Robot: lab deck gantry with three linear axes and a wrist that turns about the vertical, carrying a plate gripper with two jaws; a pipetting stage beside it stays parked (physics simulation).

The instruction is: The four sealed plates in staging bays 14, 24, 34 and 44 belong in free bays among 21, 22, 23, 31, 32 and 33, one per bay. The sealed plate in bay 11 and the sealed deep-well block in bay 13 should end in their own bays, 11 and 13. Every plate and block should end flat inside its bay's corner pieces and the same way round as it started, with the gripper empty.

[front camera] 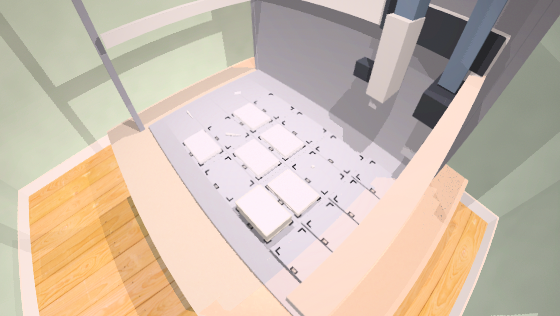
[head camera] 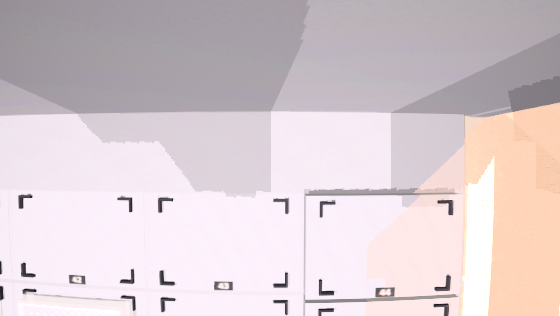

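Where they show: gripper, fingertip midpoint: [front camera: 412, 147]; robot's base, origin of the base link: [front camera: 183, 143].
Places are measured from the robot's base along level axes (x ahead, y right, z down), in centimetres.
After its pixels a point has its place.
Observation:
Sealed white plates lie flat in bay 22 [front camera: 257, 157] @[x 23.6, y -15.0, z -1.4 cm], bay 23 [front camera: 293, 191] @[x 39.6, y -14.8, z -1.4 cm], bay 31 [front camera: 251, 116] @[x 7.2, y -25.2, z -1.4 cm] and bay 32 [front camera: 282, 140] @[x 23.5, y -25.4, z -1.4 cm] [head camera: 75, 309] @[x 23.7, y -29.3, z -1.4 cm]. A sealed plate [front camera: 202, 146] @[x 7.5, y -4.2, z -1.5 cm] lies flat in bay 11. The taller sealed deep-well block [front camera: 262, 211] @[x 39.7, y -3.8, z -4.2 cm] sits in bay 13, beside the plate in bay 23. No plate shows in bays 14, 24, 34 and 44. My gripper's dark body [front camera: 433, 106] @[x 57.9, y -32.6, z -34.1 cm] is raised at the right back in the front view, away from the plates. Its jaws are hidden behind the front beam, so their opening cannot be told.
The white pipetting stage [front camera: 392, 62] hangs left of the gripper. A small pale tool [front camera: 233, 134] @[x 9.4, y -15.5, z -0.5 cm] lies in bay 21 and a small round piece [front camera: 313, 166] @[x 37.1, y -25.8, z -0.4 cm] in bay 33. Another thin pale piece [front camera: 190, 114] @[x -12.3, y -9.0, z -0.4 cm] lies near the deck's left edge. A beam [front camera: 400, 215] @[x 62.9, y -2.8, z -40.0 cm] crosses at the right.

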